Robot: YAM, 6 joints.
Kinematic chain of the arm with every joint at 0, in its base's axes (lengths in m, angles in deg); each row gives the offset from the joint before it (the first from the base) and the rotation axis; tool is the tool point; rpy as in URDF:
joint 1: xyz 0 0 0.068 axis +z
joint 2: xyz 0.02 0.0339 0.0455 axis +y
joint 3: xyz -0.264 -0.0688 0 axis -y
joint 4: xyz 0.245 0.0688 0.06 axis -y
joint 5: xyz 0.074 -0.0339 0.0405 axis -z
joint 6: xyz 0.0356 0 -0.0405 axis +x
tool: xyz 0 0 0 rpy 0 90 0
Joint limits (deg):
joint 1: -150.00..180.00
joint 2: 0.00..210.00
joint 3: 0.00..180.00
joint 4: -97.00..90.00
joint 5: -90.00..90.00
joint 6: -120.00..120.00
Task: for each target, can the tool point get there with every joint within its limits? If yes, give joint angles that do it. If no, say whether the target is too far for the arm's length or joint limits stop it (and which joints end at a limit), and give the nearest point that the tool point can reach.
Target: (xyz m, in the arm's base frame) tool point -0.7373 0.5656 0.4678
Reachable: no: too far | nearest point -0.4785 0.3671 0.3407 | short by 0.350 m
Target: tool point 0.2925 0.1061 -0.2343
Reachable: yes | joints 25.96 193.11 112.75 -59.93 66.38 -79.26
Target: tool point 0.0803 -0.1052 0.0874
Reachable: yes | joints -46.87 82.20 21.70 -43.21 21.95 41.79
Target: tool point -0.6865 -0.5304 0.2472
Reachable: no: too far | nearest point -0.5050 -0.3902 0.2110 | short by 0.232 m
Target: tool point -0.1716 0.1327 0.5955
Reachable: yes | joints -45.44 36.69 129.09 -32.18 55.01 90.43
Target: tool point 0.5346 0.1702 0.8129
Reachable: no: too far | nearest point 0.3839 0.1222 0.6085 | short by 0.258 m
